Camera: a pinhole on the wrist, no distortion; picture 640 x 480 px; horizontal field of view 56.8 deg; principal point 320.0 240.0 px. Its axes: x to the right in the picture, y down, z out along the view. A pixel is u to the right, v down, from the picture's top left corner.
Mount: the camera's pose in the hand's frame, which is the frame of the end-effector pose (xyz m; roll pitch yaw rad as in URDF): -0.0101 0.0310 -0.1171 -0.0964 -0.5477 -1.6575
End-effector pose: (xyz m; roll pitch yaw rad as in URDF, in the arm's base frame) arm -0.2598 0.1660 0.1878 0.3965 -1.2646 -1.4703
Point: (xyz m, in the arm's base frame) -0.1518 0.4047 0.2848
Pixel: 307 214
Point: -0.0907 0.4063 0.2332
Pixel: 200 122
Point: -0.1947 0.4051 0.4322
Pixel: 366 413
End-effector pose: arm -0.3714 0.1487 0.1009 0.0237 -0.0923 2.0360
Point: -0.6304 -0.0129 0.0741
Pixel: outside the picture
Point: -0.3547 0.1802 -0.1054
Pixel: behind the camera
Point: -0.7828 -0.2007 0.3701
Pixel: 93 41
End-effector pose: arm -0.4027 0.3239 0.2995 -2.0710 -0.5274 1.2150
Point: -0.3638 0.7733 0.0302
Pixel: 266 417
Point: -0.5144 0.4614 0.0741
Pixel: 487 126
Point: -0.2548 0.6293 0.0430
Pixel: 115 383
